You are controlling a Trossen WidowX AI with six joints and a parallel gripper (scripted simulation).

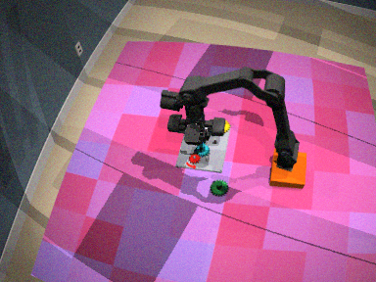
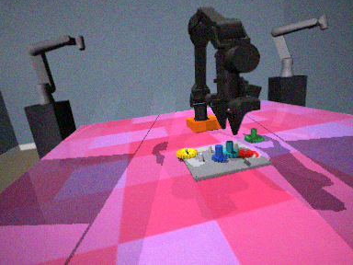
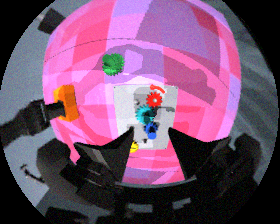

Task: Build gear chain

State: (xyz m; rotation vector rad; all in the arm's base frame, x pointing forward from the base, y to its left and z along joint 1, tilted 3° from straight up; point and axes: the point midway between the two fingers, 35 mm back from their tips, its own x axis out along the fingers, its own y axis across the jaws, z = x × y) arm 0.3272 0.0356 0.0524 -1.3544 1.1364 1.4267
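Now: the teal gear 10 mm behind my gripper tip and 60 mm below it. From my gripper tip the other things lie so: blue gear 20 mm ahead, 30 mm to the right, 60 mm below; then red gear 40 mm to the left, 60 mm below; then yellow gear 40 mm behind, 120 mm to the right, 60 mm below.
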